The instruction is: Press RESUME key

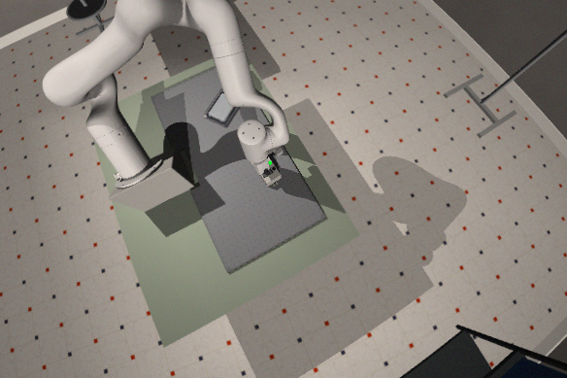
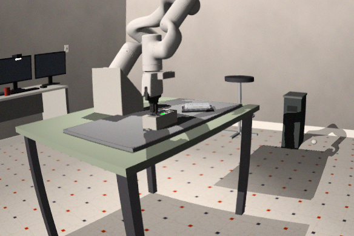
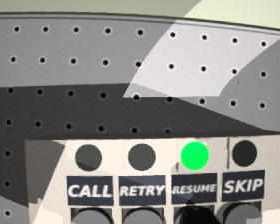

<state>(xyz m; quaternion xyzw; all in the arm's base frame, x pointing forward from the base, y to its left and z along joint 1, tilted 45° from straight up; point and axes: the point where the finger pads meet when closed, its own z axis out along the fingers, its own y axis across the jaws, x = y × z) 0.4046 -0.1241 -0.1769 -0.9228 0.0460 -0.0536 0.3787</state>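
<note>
My gripper is now 40 mm above the operator panel, 10 mm to the right of it and 10 mm short of it. Also, from my hand: flat tray 370 mm to the left, 60 mm below, 30 mm ahead.
</note>
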